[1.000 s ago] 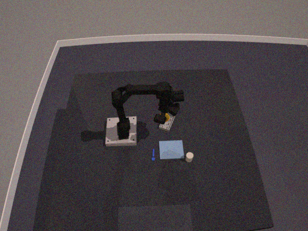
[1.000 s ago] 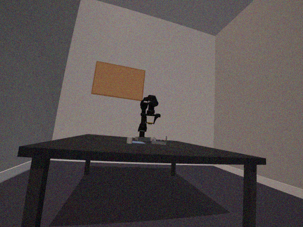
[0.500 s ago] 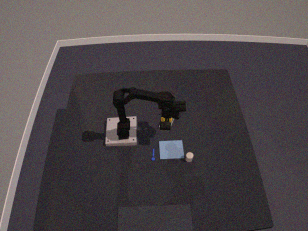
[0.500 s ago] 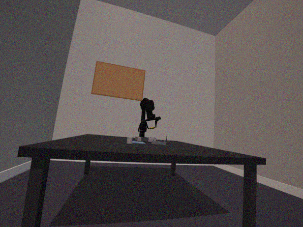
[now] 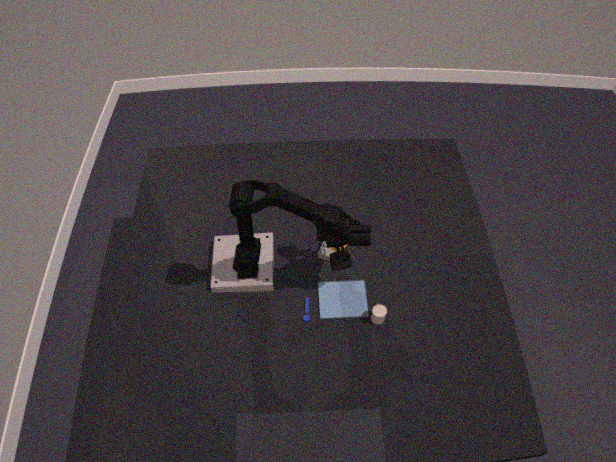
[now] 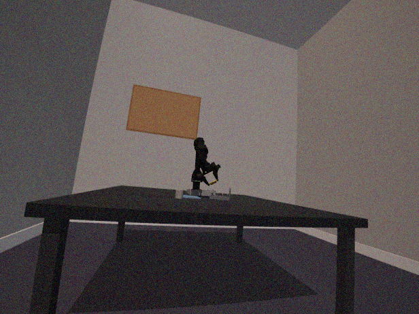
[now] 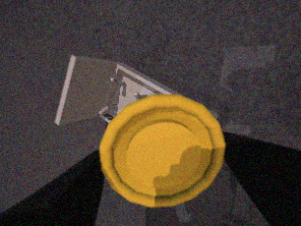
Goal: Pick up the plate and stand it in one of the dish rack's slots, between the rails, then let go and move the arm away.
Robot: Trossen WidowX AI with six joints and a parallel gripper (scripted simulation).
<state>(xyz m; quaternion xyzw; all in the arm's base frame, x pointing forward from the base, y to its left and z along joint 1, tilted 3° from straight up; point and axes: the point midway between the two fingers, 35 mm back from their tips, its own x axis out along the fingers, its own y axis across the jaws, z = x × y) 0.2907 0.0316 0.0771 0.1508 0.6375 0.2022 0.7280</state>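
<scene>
My gripper tip is now 5 cm to the right of the grey dish rack and 8 cm above it. Round my gripper tip: yellow plate (1 cm above); then light blue mat (16 cm to the right, 10 cm below); then blue spoon (11 cm behind, 19 cm to the right, 10 cm below).
</scene>
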